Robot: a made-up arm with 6 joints.
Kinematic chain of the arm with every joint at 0, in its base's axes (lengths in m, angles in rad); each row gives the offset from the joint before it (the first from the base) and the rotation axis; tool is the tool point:
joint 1: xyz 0 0 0.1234 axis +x
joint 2: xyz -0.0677 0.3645 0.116 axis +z
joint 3: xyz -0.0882 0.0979 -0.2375 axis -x
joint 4: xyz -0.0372 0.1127 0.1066 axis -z
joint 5: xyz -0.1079 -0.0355 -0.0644 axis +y
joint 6: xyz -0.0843 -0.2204 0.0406 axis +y
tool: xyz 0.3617 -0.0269 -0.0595
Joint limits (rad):
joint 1: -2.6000..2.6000
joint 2: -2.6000..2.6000
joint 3: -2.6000..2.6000
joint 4: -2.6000..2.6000
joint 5: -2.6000..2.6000
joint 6: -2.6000..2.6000
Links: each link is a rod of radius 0.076 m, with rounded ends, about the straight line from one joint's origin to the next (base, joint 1, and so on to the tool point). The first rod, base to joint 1, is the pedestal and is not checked.
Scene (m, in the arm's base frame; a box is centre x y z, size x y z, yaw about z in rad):
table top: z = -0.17
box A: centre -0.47 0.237 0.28 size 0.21 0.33 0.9 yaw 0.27
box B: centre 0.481 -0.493 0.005 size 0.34 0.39 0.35 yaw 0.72
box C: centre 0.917 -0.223 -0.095 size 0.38 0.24 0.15 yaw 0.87
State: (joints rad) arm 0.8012 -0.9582 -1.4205 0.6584 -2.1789 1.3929
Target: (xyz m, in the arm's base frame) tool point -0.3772 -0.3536 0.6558
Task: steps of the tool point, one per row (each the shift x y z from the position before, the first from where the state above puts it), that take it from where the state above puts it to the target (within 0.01 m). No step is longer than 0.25 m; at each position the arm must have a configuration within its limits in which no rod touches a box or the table.
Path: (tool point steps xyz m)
1: -0.0806 -0.0033 0.0833
2: 0.0058 0.0305 0.1358
3: 0.1144 0.0387 0.1292
4: 0.2029 0.0024 0.0687
5: -0.0715 -0.1291 0.1341
6: -0.0718 -0.1654 0.0897
7: -0.0699 -0.1844 0.0353
8: -0.0660 -0.1833 -0.0223
9: -0.0603 -0.1628 -0.0753
10: -0.0527 -0.1259 -0.1171

